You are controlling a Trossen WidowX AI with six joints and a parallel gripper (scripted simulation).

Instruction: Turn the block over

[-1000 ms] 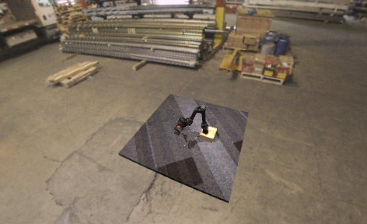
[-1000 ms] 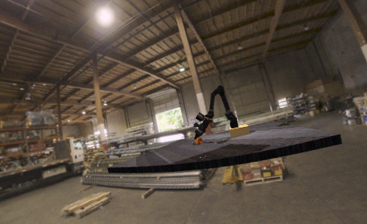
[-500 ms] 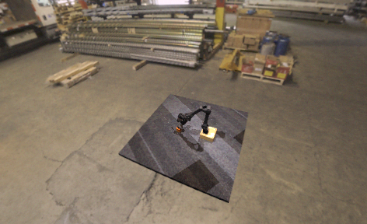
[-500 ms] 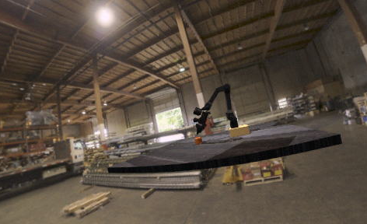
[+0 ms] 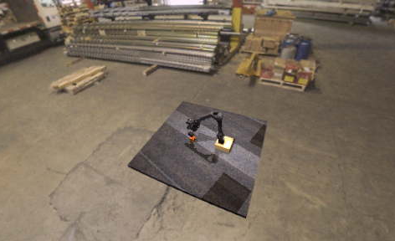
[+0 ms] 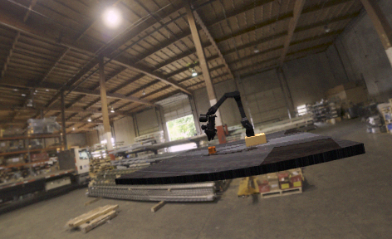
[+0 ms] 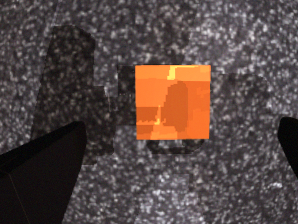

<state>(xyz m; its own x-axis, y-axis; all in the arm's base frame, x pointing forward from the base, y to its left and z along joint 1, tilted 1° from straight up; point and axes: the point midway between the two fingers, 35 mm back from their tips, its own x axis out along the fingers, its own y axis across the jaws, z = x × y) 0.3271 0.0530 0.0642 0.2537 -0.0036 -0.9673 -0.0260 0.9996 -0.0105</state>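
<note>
Now: gripper tip 80 mm above the orange block and 10 mm past it.
</note>
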